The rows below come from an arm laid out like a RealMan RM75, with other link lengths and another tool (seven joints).
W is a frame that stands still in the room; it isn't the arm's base.
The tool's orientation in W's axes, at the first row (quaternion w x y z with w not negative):
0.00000, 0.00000, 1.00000, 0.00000
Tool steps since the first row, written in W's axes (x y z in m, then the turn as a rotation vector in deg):
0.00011, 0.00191, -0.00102, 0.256, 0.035, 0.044
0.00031, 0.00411, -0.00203, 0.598, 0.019, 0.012
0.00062, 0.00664, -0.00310, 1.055, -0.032, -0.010
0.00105, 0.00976, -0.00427, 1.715, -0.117, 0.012
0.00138, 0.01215, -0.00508, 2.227, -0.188, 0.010
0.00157, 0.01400, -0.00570, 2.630, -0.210, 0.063
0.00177, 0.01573, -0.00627, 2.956, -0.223, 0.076
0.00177, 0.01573, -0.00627, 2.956, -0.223, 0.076
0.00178, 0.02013, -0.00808, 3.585, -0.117, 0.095
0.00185, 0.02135, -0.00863, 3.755, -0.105, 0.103
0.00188, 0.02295, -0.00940, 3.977, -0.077, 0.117
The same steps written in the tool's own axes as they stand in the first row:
-0.00011, 0.00191, 0.00102, -0.256, 0.035, -0.044
-0.00031, 0.00411, 0.00203, -0.598, 0.019, -0.012
-0.00062, 0.00664, 0.00310, -1.055, -0.032, 0.010
-0.00105, 0.00976, 0.00427, -1.715, -0.117, -0.012
-0.00138, 0.01215, 0.00508, -2.227, -0.188, -0.010
-0.00157, 0.01400, 0.00570, -2.630, -0.210, -0.063
-0.00177, 0.01573, 0.00627, -2.956, -0.223, -0.076
-0.00177, 0.01573, 0.00627, -2.956, -0.223, -0.076
-0.00178, 0.02013, 0.00808, -3.585, -0.117, -0.095
-0.00185, 0.02135, 0.00863, -3.755, -0.105, -0.103
-0.00188, 0.02295, 0.00940, -3.977, -0.077, -0.117

